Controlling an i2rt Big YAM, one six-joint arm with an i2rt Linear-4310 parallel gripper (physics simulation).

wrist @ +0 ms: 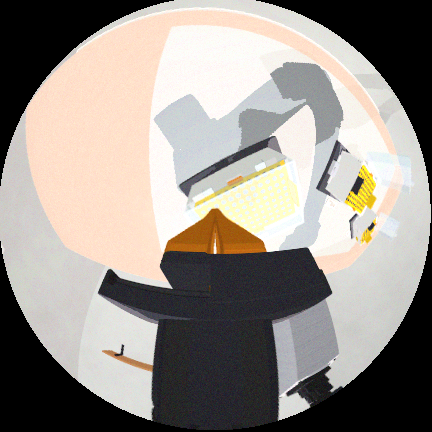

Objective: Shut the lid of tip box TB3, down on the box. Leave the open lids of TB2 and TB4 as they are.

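Places are measured from the arm's base along level axes (x ahead, y left, z up), in centimetres.
Where they show: gripper, fingertip midpoint: (214, 213).
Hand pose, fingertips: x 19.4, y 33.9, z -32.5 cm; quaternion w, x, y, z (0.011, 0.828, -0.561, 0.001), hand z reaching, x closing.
Each offset is from my fingertips to the top centre of the thing. "pt": to the spot under its first point. Level surfaces: height alone.
The nearest tip box {dx +0.0, dy -5.0, dz +0.0 cm} (234, 176), which I take to be TB3, sits at the centre with a grey wall, a dark base edge and an orange tab. Its clear lid {pt dx +3.7, dy -8.4, dz +0.0 cm} (295, 210) lies over the pale yellow tip rack; whether it is fully down cannot be told. My gripper (214, 213) is shut and empty, its orange tips overlapping the box's lower left part in this view. Contact is hard to tell. Two more tip boxes {pt dx +12.4, dy -18.8, dz -4.0 cm} (344, 176) {pt dx +9.9, dy -44.0, dz -3.8 cm} (362, 223) stand at the right, with clear lids (396, 170) {pt dx +17.2, dy -52.4, dz +3.1 cm} (388, 226) open outward. Their labels cannot be read.
The boxes stand on a white surface {dz -7.7 cm} (200, 65) with a peach area (90, 140) at the left and a peach rim. The arm's grey shadow falls behind and beside the nearest box. A thin orange-brown strip (132, 362) shows at lower left.
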